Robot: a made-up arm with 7 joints. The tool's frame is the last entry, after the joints.
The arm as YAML. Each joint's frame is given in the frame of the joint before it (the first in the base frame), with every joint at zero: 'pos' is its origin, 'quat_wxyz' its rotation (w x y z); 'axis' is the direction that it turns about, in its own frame. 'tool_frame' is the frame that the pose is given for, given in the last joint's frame.
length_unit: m
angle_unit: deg
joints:
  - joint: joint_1
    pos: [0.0, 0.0, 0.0]
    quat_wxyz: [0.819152, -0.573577, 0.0, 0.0]
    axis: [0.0, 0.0, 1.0]
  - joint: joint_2
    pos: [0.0, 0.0, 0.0]
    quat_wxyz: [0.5, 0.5, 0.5, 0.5]
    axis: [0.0, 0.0, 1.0]
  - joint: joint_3
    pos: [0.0, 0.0, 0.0]
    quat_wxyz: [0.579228, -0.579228, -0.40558, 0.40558]
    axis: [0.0, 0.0, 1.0]
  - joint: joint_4
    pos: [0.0, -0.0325, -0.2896]
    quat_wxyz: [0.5, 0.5, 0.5, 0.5]
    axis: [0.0, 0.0, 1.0]
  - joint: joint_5
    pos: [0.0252, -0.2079, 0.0]
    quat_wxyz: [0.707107, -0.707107, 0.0, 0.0]
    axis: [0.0, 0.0, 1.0]
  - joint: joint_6
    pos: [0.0, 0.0, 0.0]
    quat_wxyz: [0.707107, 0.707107, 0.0, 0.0]
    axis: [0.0, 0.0, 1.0]
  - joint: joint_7
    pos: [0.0, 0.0, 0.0]
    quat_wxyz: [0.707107, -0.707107, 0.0, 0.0]
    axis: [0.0, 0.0, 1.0]
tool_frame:
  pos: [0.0, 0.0, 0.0]
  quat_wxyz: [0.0, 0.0, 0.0, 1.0]
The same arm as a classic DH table. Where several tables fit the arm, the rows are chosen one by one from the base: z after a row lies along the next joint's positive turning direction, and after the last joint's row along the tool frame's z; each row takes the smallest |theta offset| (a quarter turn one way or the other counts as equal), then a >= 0, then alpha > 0; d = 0 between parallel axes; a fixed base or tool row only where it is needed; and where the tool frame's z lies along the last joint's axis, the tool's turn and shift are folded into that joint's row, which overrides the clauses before.
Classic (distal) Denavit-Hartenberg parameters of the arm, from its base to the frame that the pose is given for. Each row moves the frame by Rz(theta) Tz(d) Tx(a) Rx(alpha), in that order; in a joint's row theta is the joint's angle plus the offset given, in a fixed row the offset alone. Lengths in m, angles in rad.
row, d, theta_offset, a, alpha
base (fixed), 0, 0, 0, -1.2218
joint_1, 0, 1.5708, 0, 1.5708
joint_2, 0, 1.2218, 0, -1.5708
joint_3, -0.2896, -1.5708, 0.0325, -1.5708
joint_4, 0, 0, -0.0252, 1.5708
joint_5, -0.2079, 0, 0, -1.5708
joint_6, 0, 0, 0, 1.5708
joint_7, 0, 0, 0, 0

